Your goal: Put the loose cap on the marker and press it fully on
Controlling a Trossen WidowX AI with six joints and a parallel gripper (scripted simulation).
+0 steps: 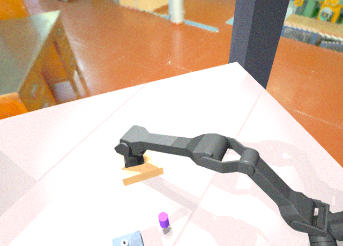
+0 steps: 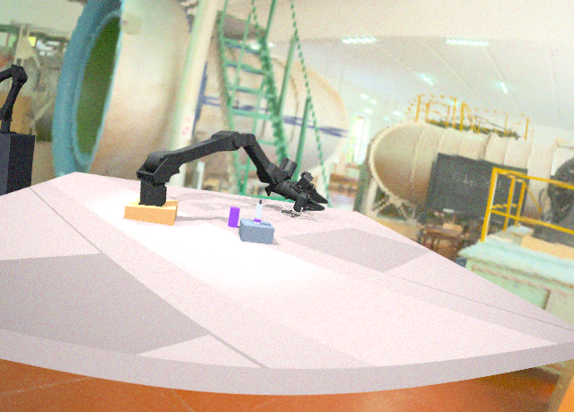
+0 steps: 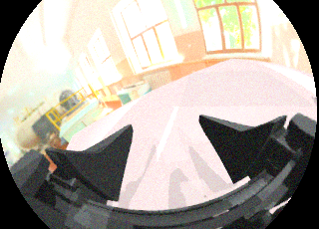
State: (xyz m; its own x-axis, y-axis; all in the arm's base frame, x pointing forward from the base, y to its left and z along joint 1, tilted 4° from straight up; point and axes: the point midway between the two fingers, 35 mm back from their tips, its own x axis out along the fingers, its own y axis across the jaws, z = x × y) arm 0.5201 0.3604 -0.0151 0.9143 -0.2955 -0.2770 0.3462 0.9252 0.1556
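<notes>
My gripper tip is 33 cm past the marker cap, 30 cm to the left of it and 3 cm above it. Round my gripper tip: grey holder block (28 cm behind, 40 cm to the right, 3 cm below).
</notes>
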